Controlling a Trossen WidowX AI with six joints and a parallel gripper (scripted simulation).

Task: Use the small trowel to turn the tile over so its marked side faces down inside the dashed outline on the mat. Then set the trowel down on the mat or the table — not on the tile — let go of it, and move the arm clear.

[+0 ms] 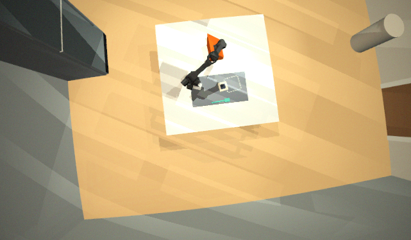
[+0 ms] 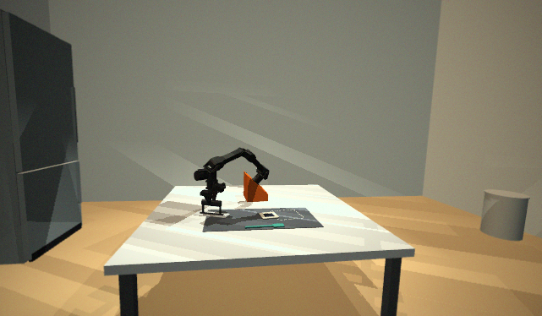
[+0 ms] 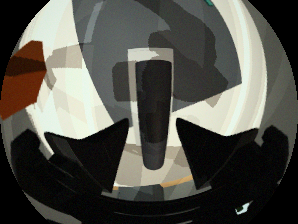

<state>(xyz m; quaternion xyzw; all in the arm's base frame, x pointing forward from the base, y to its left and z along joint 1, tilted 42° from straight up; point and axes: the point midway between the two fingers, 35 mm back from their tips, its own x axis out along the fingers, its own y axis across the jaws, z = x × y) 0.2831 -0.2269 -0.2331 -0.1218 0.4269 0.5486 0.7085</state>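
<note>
Now: gripper tip 280 mm to the right of the dark mat, 120 mm short of it and 80 mm above it. Round my gripper tip: teal trowel 290 mm to the left, 260 mm ahead, 60 mm below; tile 330 mm to the left, 100 mm ahead, 60 mm below.
</note>
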